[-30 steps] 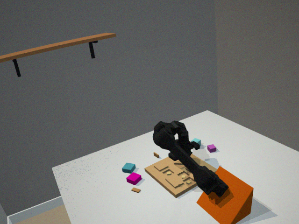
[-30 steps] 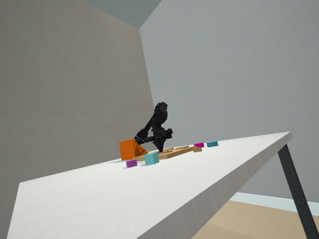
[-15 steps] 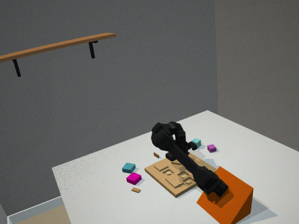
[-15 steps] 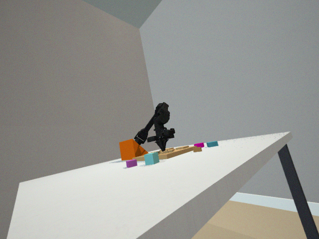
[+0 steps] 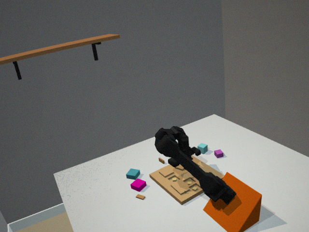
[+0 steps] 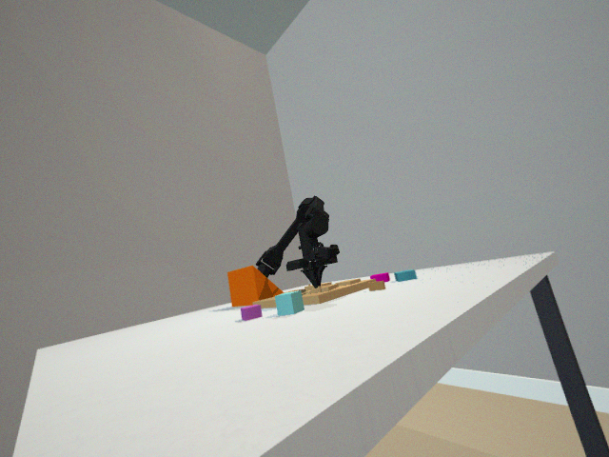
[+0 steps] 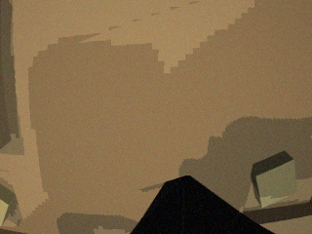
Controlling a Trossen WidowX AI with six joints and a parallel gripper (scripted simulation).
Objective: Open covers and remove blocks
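Right now my gripper tip is 50 mm past the tan puzzle board and 40 mm to the right of it. From my gripper tip the other things lie so: teal cube 200 mm to the right, 130 mm ahead; then purple block 250 mm to the right, 30 mm ahead, 10 mm below; then magenta block 270 mm to the left, 30 mm ahead, 10 mm below.
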